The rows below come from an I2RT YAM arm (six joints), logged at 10 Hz.
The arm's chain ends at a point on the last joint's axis. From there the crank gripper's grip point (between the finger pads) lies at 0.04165 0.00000 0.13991 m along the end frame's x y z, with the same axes.
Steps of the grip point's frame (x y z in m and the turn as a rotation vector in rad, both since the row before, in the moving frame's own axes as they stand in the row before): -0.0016 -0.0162 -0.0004 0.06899 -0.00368 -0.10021; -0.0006 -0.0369 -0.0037 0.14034 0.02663 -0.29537; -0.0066 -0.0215 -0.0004 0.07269 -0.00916 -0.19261; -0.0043 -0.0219 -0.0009 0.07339 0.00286 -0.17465; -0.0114 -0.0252 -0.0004 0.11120 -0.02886 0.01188; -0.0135 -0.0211 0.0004 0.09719 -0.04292 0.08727
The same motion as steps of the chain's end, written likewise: -0.0004 -0.0024 -0.0001 0.06899 -0.00368 -0.10021; 0.0004 -0.0051 -0.0003 0.14034 0.02663 -0.29537; -0.0036 -0.0035 -0.0001 0.07269 -0.00916 -0.19261; -0.0032 -0.0044 -0.0001 0.07339 0.00286 -0.17465; -0.0074 -0.0101 -0.0007 0.11120 -0.02886 0.01188; -0.0079 -0.0108 -0.0008 0.09719 -0.04292 0.08727
